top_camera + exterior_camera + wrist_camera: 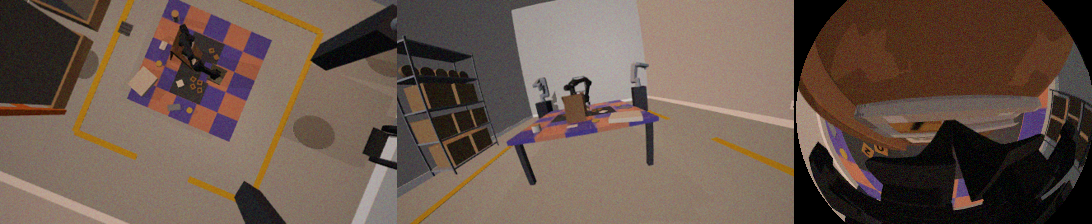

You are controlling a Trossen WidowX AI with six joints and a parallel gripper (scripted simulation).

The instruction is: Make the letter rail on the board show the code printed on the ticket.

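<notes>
Now: gripper tip 70 mm past the white ticket, 20 mm to the right of it and 90 mm above it. The rest, counted from my gripper tip: brown letter tile 30 mm to the left; dark mat 170 mm behind, 50 mm to the left, 160 mm below; beige slab 300 mm ahead, 520 mm to the left, 140 mm below.
</notes>
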